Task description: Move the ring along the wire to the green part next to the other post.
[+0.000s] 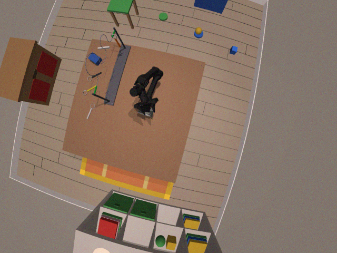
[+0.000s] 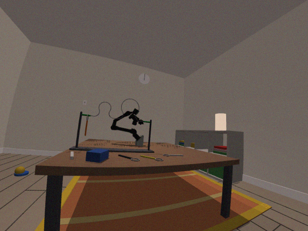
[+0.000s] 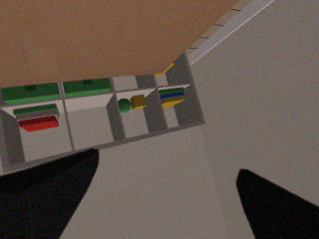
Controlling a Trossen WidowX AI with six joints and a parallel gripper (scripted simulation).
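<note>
Now: gripper tip 46 cm short of the ring with orange handle, 61 cm to the left of it and 8 cm above it. From my gripper tip the other things lie so: black-handled ring: 74 cm ahead, 30 cm to the right, 29 cm below; yellow-handled ring: 76 cm ahead, 14 cm to the right, 29 cm below; white-handled ring: 68 cm ahead, 5 cm to the left, 29 cm below.
</note>
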